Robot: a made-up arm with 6 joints.
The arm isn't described. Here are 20 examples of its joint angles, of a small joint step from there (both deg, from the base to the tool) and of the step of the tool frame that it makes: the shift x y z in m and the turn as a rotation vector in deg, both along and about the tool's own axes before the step.
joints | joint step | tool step
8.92 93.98 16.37 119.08 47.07 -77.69 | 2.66 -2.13 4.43 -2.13 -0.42 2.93 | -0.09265 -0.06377 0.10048 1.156 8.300 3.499
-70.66 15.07 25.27 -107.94 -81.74 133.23 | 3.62 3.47 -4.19 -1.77 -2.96 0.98 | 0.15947 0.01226 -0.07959 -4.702 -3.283 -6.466
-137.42 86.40 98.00 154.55 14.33 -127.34 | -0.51 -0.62 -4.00 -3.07 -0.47 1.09 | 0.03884 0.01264 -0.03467 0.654 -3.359 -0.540
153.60 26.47 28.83 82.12 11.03 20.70 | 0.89 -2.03 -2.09 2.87 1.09 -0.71 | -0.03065 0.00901 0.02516 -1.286 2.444 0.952
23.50 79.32 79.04 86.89 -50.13 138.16 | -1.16 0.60 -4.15 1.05 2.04 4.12 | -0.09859 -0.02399 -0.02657 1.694 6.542 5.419
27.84 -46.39 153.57 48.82 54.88 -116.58 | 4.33 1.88 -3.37 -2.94 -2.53 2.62 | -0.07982 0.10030 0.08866 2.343 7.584 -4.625
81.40 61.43 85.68 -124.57 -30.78 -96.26 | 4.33 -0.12 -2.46 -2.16 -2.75 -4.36 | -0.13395 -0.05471 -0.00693 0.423 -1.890 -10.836
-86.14 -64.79 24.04 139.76 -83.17 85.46 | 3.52 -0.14 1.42 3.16 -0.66 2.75 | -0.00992 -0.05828 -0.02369 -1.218 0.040 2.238
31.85 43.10 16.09 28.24 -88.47 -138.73 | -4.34 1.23 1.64 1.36 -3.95 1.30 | -0.00244 -0.12602 0.00985 0.000 3.190 -5.028
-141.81 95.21 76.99 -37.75 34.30 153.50 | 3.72 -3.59 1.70 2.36 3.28 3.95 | -0.17348 0.12319 -0.04388 7.651 5.164 -0.748
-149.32 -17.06 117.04 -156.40 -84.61 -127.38 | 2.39 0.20 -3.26 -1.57 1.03 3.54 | 0.03583 0.05660 0.04920 2.920 -2.585 5.523
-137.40 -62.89 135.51 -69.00 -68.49 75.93 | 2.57 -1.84 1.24 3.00 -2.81 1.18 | -0.04221 0.04186 0.07885 3.303 1.469 3.846
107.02 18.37 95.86 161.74 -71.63 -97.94 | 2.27 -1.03 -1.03 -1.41 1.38 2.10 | -0.00557 -0.01204 -0.00068 1.722 -2.457 2.079
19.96 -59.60 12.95 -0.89 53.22 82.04 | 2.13 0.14 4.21 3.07 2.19 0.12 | -0.04827 0.02518 -0.06519 2.798 4.696 -3.276
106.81 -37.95 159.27 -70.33 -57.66 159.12 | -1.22 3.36 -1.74 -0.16 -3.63 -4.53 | 0.05086 -0.11531 0.03207 -7.536 -3.997 -6.752
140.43 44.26 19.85 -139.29 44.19 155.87 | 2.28 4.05 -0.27 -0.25 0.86 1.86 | 0.09542 -0.09147 -0.03116 2.275 0.226 6.259
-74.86 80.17 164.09 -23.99 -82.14 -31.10 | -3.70 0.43 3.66 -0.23 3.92 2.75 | -0.02491 0.04536 0.05888 -5.485 6.827 1.299
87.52 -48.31 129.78 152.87 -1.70 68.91 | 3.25 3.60 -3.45 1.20 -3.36 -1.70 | -0.15948 -0.06832 0.09727 -4.996 3.023 -2.031
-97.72 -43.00 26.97 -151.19 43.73 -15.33 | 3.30 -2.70 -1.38 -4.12 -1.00 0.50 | 0.02231 0.00703 0.04521 4.377 -0.157 -5.972
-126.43 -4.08 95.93 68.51 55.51 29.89 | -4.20 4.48 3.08 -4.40 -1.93 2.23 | 0.03734 -0.06494 0.05913 -0.102 -1.153 1.817
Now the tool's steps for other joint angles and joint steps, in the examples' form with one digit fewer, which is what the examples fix.
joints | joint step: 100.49 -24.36 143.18 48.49 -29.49 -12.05 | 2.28 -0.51 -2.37 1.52 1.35 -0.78
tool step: 0.0080 0.0163 -0.0585 1.58 -0.36 0.14
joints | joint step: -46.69 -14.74 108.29 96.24 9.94 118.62 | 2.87 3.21 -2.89 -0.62 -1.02 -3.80
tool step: -0.1514 -0.0555 0.0573 -4.37 -0.41 -8.82
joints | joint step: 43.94 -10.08 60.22 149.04 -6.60 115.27 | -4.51 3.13 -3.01 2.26 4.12 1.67
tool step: -0.1475 0.0770 -0.0672 7.52 9.92 2.46
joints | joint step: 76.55 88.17 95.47 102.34 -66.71 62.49 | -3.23 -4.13 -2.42 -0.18 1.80 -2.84
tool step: 0.0653 -0.0275 -0.1229 -0.18 -3.56 -1.95
